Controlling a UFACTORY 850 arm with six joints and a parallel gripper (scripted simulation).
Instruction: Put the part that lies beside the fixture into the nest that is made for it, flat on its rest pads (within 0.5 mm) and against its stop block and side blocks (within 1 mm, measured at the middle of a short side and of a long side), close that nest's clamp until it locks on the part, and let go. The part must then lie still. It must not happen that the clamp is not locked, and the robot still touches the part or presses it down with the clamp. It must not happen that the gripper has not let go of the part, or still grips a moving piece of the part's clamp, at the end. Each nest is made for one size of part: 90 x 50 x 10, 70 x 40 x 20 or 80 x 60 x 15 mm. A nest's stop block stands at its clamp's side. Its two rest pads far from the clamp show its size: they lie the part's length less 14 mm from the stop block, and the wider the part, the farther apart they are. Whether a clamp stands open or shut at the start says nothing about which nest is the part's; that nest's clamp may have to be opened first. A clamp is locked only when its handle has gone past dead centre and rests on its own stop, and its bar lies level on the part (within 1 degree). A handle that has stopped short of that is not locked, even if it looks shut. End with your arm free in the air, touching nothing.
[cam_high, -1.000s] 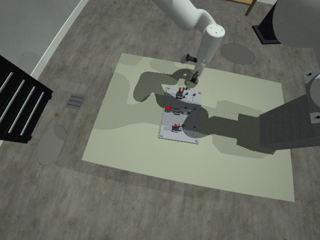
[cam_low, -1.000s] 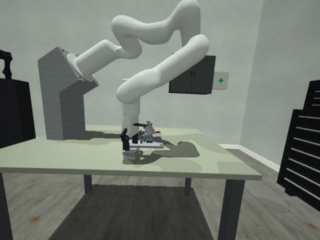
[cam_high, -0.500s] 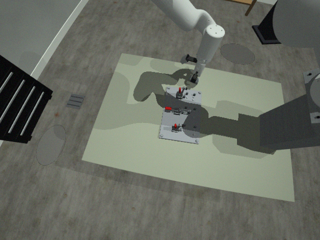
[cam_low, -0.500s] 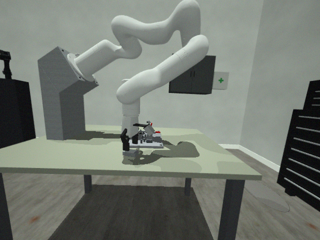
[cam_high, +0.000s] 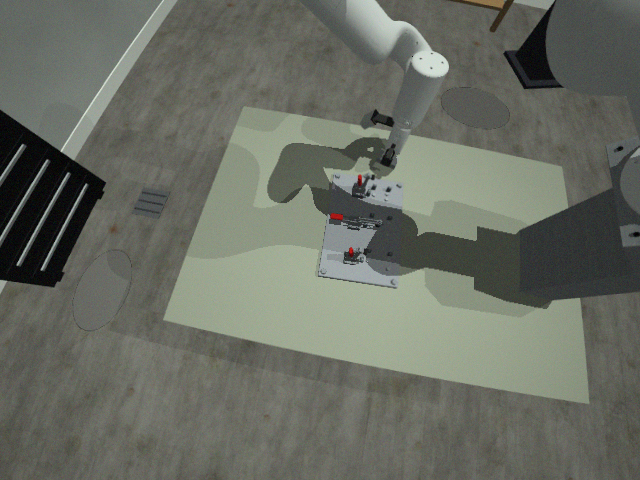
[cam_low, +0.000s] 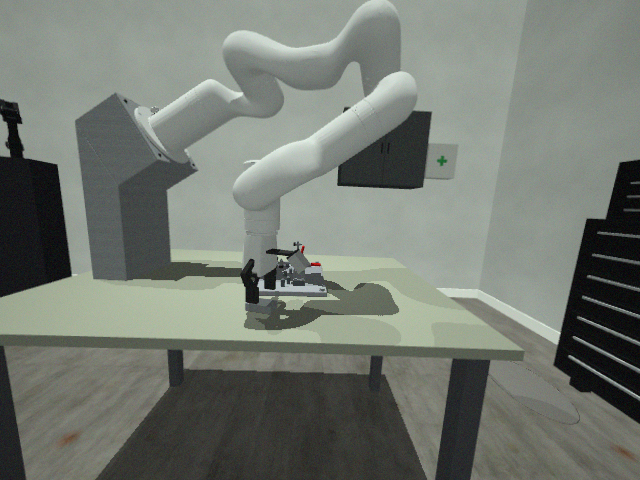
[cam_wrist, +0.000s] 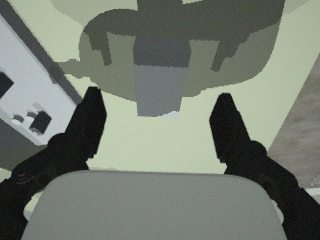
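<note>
Now: the grey block part 4 cm below my hand. From my hand the other things lie so: grey fixture plate 23 cm to the left, 13 cm ahead, 4 cm below.
</note>
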